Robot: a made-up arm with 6 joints.
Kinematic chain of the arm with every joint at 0, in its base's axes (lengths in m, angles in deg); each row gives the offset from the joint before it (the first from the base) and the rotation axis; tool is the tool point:
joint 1: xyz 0 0 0.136 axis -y
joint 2: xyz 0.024 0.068 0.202 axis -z
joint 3: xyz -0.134 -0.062 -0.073 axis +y
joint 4: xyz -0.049 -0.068 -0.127 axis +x
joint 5: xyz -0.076 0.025 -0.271 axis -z
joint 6: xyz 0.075 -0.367 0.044 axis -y
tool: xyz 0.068 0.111 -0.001
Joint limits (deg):
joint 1: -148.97..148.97
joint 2: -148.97..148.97
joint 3: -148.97..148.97
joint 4: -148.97..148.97
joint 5: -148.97..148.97
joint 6: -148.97..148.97
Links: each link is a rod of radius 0.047 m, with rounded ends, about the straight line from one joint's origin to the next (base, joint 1, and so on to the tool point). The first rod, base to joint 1, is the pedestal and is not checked.
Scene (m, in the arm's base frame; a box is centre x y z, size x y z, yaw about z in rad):
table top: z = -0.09
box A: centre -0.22 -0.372 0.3 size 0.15 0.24 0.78 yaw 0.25
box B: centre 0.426 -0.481 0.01 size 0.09 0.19 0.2 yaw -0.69
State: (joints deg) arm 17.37 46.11 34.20 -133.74 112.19 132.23
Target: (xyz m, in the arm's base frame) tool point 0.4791 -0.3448 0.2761
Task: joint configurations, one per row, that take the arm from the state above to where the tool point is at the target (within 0.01 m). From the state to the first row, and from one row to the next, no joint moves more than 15 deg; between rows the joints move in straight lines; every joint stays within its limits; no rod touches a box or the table.
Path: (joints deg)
1: 12.40 44.21 47.62 -136.79 107.91 135.58
2: 7.44 42.30 61.03 -139.83 103.62 138.93
3: 2.47 40.40 74.45 -142.88 99.34 142.27
4: -2.50 38.50 87.86 -145.92 95.06 145.62
5: -7.47 36.60 101.28 -148.97 90.78 148.97
6: -14.29 24.95 96.46 -143.91 103.58 148.97
7: -21.11 13.31 91.65 -138.84 116.37 148.97
8: -27.94 1.66 86.83 -133.78 129.17 148.97
9: -34.76 -9.98 82.02 -128.71 141.97 148.97
10: -45.03 -19.86 84.60 -129.32 132.88 148.08
11: -55.29 -29.74 87.19 -129.93 123.80 147.19
12: -65.55 -39.61 89.77 -130.54 114.71 146.30

